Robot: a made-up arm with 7 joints. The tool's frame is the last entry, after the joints. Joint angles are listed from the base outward. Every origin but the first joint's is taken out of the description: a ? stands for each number. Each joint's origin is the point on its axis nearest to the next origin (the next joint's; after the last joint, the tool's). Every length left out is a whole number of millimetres.
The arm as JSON. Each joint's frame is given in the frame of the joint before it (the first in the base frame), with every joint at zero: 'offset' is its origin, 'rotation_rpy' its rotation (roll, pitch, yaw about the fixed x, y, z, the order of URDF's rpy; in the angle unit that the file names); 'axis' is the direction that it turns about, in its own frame. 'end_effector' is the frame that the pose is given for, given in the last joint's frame.
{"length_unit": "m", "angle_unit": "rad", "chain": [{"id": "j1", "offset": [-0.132, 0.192, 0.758], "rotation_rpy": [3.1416, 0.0, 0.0], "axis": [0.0, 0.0, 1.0]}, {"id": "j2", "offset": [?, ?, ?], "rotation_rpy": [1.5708, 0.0, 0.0], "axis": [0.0, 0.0, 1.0]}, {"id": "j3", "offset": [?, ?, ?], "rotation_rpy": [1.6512, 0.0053, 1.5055], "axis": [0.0, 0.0, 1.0]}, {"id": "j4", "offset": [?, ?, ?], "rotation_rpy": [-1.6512, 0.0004, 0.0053], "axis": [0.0, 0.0, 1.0]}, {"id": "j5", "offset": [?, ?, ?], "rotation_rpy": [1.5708, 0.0, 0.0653], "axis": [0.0, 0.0, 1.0]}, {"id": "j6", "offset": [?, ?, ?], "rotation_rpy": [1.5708, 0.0, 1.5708], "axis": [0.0, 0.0, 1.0]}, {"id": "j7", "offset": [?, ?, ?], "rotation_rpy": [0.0, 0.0, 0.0], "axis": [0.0, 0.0, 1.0]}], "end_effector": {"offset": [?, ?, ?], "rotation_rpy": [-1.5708, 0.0, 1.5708]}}
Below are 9 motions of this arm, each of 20 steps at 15 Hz.
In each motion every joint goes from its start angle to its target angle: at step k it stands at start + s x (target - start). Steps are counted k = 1, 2, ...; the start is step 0. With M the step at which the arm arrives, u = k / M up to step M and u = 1 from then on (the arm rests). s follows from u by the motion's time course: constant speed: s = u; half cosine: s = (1 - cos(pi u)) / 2; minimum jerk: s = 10 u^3 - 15 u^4 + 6 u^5.
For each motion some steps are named. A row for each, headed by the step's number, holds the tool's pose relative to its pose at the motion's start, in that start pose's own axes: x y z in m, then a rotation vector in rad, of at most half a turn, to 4 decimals.
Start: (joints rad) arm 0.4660 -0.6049 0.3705 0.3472 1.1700 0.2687 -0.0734
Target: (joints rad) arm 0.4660 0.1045 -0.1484 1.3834 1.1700 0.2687 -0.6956
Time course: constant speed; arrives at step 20
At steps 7, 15, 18, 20:
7: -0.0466 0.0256 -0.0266 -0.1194 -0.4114 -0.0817
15: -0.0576 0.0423 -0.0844 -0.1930 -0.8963 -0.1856
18: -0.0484 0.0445 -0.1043 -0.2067 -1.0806 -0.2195
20: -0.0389 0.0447 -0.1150 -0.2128 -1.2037 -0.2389

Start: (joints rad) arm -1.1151 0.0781 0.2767 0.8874 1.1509 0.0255 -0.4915
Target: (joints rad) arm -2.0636 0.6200 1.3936 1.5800 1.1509 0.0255 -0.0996
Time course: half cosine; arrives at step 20
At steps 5, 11, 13, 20:
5: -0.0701 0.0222 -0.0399 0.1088 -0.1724 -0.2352
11: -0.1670 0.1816 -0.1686 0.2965 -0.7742 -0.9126
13: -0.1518 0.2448 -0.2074 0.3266 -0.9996 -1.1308
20: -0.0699 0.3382 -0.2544 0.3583 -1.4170 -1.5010

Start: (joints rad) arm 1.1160 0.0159 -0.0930 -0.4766 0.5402 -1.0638 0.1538
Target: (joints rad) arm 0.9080 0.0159 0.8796 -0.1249 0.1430 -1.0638 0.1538
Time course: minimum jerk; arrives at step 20
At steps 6, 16, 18, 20:
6: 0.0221 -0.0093 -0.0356 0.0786 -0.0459 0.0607
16: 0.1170 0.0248 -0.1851 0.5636 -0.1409 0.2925
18: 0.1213 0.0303 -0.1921 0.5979 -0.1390 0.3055
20: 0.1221 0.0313 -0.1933 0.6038 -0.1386 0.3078

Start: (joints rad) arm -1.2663 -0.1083 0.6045 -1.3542 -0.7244 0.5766 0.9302
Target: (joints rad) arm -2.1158 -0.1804 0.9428 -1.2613 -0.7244 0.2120 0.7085
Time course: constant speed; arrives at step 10
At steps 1, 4, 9, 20:
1: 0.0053 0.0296 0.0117 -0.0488 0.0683 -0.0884
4: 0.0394 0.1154 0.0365 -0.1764 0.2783 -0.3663
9: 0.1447 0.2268 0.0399 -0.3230 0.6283 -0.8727
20: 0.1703 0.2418 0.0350 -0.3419 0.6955 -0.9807

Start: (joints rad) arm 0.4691 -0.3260 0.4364 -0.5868 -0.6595 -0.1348 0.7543
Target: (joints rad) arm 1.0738 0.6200 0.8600 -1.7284 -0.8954 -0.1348 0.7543
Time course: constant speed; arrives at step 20
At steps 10, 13, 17, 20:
10: -0.0394 -0.0404 -0.0765 -0.3356 -0.5534 0.1797
13: -0.0423 -0.0587 -0.0978 -0.4730 -0.7258 0.2594
17: -0.0395 -0.0877 -0.1206 -0.6836 -0.9491 0.3846
20: -0.0333 -0.1118 -0.1312 -0.8624 -1.1059 0.4920

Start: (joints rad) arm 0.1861 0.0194 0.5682 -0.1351 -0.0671 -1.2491 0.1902
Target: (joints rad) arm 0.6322 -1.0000 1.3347 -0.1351 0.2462 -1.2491 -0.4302
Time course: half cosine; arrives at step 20
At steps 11, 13, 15, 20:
11: 0.2230 0.0078 0.0516 -0.4214 0.5783 0.7126
13: 0.2737 0.0341 0.0487 -0.5544 0.7829 0.8353
15: 0.3112 0.0574 0.0378 -0.6668 0.9725 0.9172
20: 0.3470 0.0807 0.0158 -0.7899 1.2082 0.9859

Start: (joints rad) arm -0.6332 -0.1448 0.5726 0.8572 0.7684 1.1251 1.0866
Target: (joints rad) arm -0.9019 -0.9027 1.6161 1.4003 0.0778 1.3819 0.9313
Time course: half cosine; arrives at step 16
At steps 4, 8, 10, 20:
4: 0.0396 -0.0034 0.0390 -0.0496 0.1288 0.1446
8: 0.1733 0.0102 0.0986 -0.1133 0.4920 0.5512
10: 0.2553 0.0350 0.1014 -0.1094 0.7215 0.7902
20: 0.3699 0.1002 0.0569 -0.0444 1.1458 1.1735

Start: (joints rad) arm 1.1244 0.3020 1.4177 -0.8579 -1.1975 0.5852 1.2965
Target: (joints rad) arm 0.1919 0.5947 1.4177 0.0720 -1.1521 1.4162 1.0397
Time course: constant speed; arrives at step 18
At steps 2, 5, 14, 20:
2: 0.0286 0.0057 0.0136 -0.0633 0.1317 0.0434
5: 0.0721 0.0134 0.0279 -0.1516 0.3275 0.1212
14: 0.2014 0.0276 0.0339 -0.3450 0.9017 0.4423
20: 0.2579 0.0292 0.0202 -0.3826 1.1496 0.6223

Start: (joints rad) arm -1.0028 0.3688 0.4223 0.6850 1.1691 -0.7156 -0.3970
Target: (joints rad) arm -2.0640 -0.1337 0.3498 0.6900 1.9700 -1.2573 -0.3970
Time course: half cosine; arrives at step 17
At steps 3, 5, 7, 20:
3: -0.0221 0.0022 0.0006 0.0306 0.0594 -0.0328
5: -0.0581 0.0089 0.0002 0.0921 0.1535 -0.0838
7: -0.1045 0.0232 -0.0035 0.1936 0.2681 -0.1435
20: -0.2543 0.1370 -0.0606 0.7435 0.5242 -0.2413

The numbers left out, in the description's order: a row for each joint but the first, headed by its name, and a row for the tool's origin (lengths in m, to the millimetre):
j2: -0.047 -0.06 0.0
j3: 0.077 -0.04 0.0
j4: 0.028 0.137 0.0
j5: 0.054 0.003 0.0
j6: 0.115 -0.139 0.0
j7: 0.104 -0.143 0.0
tool: -0.101 0.006 0.0

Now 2 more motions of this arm.
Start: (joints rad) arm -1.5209 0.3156 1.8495 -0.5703 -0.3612 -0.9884 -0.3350
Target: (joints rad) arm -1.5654 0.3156 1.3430 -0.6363 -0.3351 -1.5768 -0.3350
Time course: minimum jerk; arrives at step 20
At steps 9, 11, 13, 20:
9: -0.0334 0.0128 0.0413 -0.0500 0.3359 -0.1676
11: -0.0435 0.0216 0.0614 -0.0598 0.4914 -0.2476
13: -0.0496 0.0308 0.0802 -0.0615 0.6352 -0.3229
20: -0.0529 0.0441 0.1054 -0.0520 0.8325 -0.4282

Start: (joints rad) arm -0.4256 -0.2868 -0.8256 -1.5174 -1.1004 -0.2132 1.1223
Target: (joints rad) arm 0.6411 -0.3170 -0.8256 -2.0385 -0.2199 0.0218 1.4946
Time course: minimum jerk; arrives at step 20
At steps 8, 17, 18, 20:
8: -0.0364 -0.0537 -0.0104 0.0567 -0.0882 -0.0198
17: -0.0696 -0.1587 0.0110 0.1422 -0.1488 -0.1635
18: -0.0697 -0.1609 0.0124 0.1422 -0.1482 -0.1698
20: -0.0697 -0.1619 0.0131 0.1421 -0.1478 -0.1729

